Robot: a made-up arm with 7 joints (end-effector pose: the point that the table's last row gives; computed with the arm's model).
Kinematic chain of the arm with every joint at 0, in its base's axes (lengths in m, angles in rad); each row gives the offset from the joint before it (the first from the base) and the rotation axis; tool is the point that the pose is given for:
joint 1: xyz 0 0 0.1 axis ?
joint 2: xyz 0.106 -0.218 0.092 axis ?
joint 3: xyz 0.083 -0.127 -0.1 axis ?
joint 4: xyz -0.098 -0.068 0 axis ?
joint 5: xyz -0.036 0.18 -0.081 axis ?
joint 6: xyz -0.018 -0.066 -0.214 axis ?
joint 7: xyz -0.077 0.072 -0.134 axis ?
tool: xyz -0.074 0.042 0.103
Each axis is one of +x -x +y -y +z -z.
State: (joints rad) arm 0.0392 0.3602 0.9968 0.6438 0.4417 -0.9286 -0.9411
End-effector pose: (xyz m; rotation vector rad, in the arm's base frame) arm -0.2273 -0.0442 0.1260 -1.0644 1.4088 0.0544
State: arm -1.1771 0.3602 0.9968 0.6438 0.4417 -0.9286 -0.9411
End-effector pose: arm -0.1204 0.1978 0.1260 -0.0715 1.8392 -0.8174
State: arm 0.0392 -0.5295 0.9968 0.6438 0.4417 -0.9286 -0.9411
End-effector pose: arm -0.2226 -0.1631 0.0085 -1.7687 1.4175 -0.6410
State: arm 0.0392 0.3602 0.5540 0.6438 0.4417 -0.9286 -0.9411
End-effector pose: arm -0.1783 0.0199 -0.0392 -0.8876 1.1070 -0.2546
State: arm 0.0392 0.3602 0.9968 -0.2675 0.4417 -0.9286 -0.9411
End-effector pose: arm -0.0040 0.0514 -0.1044 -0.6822 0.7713 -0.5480
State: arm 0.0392 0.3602 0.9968 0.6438 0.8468 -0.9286 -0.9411
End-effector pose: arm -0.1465 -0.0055 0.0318 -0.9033 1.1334 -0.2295
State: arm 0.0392 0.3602 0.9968 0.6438 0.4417 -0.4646 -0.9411
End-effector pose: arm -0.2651 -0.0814 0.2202 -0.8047 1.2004 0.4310
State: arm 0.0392 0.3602 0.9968 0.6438 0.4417 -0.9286 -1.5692
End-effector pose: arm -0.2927 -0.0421 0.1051 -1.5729 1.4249 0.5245
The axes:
joint 1: +z
joint 2: +x
joint 3: +y
joint 4: +y
joint 5: -y
joint 6: +z
joint 7: +x

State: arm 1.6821 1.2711 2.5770 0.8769 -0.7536 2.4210 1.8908
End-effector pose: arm 0.4723 0.6267 0.1328 0.6753 0.1263 2.7986
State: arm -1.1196 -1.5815 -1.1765 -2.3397 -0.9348 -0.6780 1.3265
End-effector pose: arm 0.0445 -0.4558 0.1915 0.2998 -0.7004 1.3118
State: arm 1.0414 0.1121 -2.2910 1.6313 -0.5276 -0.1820 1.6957
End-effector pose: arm 0.2797 0.0049 -0.4130 1.7504 0.7002 0.6871
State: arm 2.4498 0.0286 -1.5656 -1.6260 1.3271 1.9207 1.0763
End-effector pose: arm 0.3129 0.3101 0.0889 0.9889 -2.4980 -0.1577
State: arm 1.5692 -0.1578 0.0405 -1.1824 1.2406 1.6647 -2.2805
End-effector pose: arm 0.4469 0.5482 0.3043 -0.1513 2.1161 2.0247
